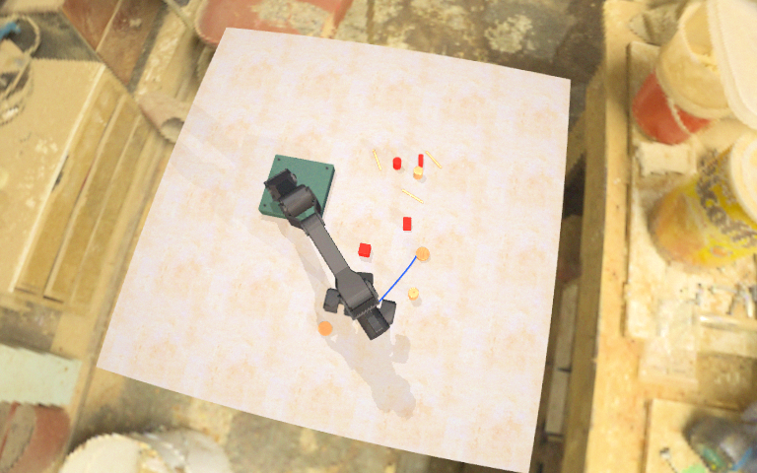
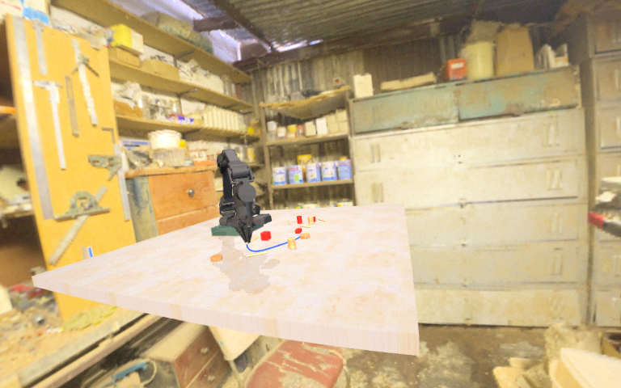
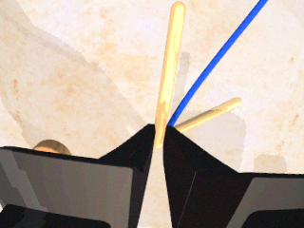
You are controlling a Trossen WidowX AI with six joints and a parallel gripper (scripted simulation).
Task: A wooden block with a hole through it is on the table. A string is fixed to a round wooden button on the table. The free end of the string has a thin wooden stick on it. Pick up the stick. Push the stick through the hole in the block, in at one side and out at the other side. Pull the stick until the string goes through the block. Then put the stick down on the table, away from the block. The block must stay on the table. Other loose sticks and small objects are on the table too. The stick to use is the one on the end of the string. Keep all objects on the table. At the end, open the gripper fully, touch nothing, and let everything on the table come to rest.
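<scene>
Right now my gripper tip is 180 mm to the right of the red block, 40 mm past it and 30 mm above it. Also, from my gripper tip: flat disc: 90 mm behind, 70 mm to the right, 40 mm below; then round wooden button: 220 mm to the left, 130 mm ahead, 30 mm below; then thin wooden stick: 10 mm to the left.
</scene>
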